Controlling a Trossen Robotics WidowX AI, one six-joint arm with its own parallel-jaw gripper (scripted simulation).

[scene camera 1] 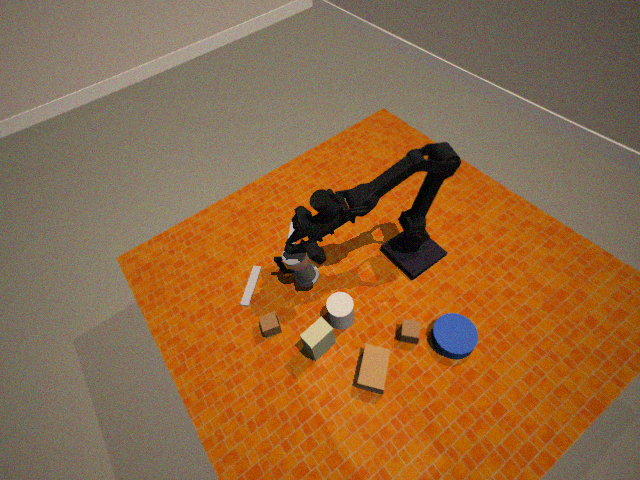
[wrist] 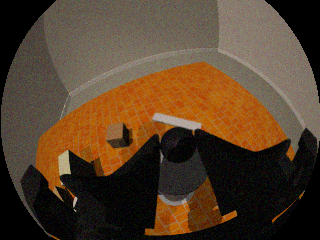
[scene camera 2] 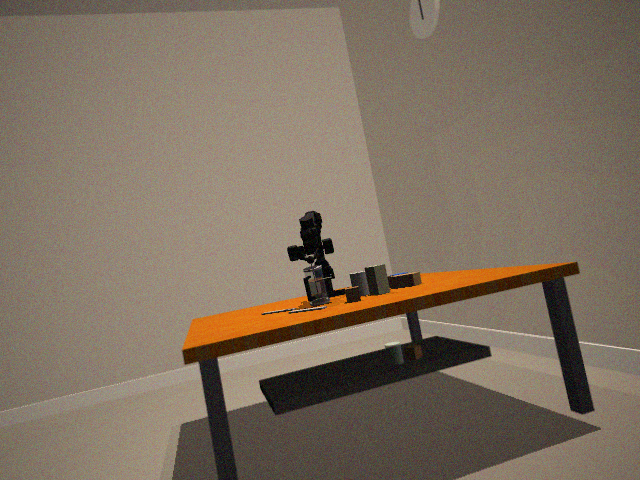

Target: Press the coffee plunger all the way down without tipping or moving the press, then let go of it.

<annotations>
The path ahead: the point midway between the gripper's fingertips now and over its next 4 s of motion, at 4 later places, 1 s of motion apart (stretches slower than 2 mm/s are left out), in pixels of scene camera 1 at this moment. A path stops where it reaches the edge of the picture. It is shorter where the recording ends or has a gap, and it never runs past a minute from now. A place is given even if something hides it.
The gripper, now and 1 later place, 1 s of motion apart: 287,248; 294,232
</annotations>
